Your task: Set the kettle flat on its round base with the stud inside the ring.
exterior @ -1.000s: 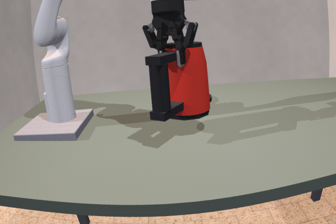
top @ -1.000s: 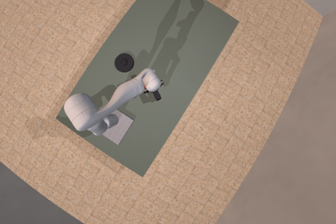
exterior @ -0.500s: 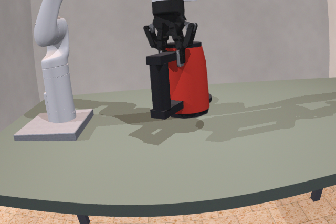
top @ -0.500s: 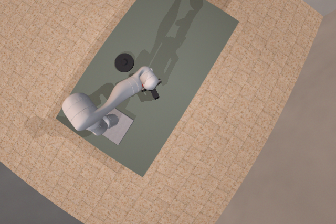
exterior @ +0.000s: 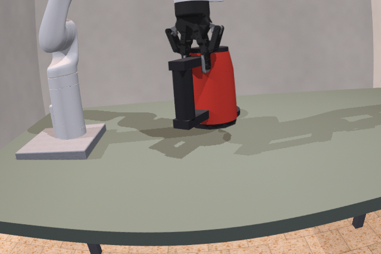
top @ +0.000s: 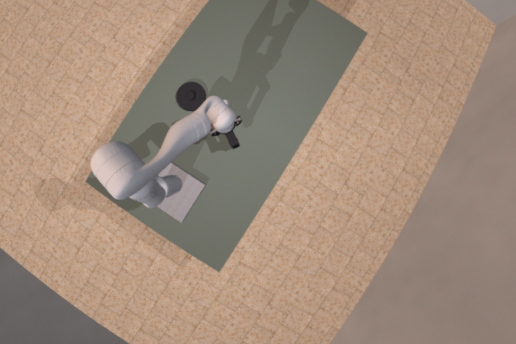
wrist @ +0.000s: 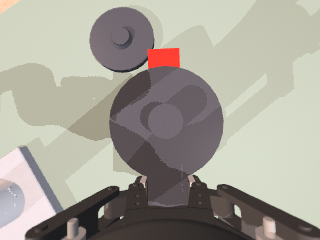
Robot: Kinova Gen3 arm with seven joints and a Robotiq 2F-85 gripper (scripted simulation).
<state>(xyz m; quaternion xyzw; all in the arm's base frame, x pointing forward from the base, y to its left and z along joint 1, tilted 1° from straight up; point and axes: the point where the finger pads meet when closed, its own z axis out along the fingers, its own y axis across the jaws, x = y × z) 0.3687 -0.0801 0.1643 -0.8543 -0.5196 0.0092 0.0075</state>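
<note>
The red kettle lies 50 mm below my hand, 20 mm to the left of it and 10 mm ahead of it. Round my hand: black round base 280 mm to the left, 180 mm below, 40 mm ahead.
</note>
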